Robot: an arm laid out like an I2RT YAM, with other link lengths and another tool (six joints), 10 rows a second.
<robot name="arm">
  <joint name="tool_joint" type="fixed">
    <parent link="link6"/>
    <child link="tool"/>
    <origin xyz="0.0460 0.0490 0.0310" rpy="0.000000 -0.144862 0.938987"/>
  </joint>
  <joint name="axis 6" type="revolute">
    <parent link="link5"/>
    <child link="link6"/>
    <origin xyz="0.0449 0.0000 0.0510" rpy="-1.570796 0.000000 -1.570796"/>
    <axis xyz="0 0 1"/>
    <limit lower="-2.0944" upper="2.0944"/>
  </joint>
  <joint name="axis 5" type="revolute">
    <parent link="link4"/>
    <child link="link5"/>
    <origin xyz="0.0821 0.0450 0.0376" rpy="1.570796 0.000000 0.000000"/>
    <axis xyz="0 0 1"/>
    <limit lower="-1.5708" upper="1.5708"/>
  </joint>
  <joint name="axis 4" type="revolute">
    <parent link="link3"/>
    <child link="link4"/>
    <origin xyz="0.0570 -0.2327 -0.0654" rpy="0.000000 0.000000 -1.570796"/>
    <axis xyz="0 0 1"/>
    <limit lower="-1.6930" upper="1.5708"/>
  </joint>
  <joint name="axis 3" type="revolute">
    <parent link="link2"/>
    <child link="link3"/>
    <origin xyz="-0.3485 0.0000 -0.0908" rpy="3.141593 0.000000 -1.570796"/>
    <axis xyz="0 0 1"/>
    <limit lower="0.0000" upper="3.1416"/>
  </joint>
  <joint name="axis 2" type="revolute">
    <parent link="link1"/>
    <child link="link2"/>
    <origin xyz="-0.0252 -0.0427 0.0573" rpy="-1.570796 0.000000 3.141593"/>
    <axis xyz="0 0 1"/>
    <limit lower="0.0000" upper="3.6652"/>
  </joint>
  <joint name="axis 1" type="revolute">
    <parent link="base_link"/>
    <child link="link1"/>
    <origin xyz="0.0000 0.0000 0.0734" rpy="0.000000 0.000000 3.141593"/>
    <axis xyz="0 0 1"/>
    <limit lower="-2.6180" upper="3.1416"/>
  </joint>
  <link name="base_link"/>
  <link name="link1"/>
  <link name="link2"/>
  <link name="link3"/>
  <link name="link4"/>
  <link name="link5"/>
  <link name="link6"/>
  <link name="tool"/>
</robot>
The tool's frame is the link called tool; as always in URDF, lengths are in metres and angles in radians.
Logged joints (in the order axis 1, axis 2, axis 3, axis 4, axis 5, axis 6), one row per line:
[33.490 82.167 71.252 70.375 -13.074 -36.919]
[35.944 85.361 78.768 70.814 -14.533 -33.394]
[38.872 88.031 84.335 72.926 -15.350 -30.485]
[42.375 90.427 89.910 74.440 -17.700 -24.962]
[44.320 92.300 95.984 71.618 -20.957 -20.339]
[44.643 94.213 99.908 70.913 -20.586 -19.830]
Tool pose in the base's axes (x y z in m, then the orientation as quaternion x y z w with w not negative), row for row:
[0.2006 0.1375 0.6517 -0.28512 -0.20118 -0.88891 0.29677]
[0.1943 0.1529 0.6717 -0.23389 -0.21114 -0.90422 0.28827]
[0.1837 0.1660 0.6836 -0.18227 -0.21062 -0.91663 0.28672]
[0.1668 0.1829 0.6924 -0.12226 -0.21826 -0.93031 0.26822]
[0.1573 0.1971 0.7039 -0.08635 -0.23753 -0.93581 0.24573]
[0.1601 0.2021 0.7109 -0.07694 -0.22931 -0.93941 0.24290]
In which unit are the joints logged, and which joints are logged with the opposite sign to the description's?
The joints are logged in degrees. Opposite sign: axis 6.
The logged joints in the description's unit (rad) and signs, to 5 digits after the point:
[0.58451 1.43408 1.24358 1.22828 -0.22818 0.64436]
[0.62734 1.48983 1.37476 1.23594 -0.25365 0.58284]
[0.67844 1.53643 1.47192 1.27280 -0.26791 0.53206]
[0.73958 1.57825 1.56923 1.29922 -0.30892 0.43567]
[0.77353 1.61094 1.67524 1.24997 -0.36577 0.35498]
[0.77917 1.64433 1.74372 1.23767 -0.35929 0.34610]

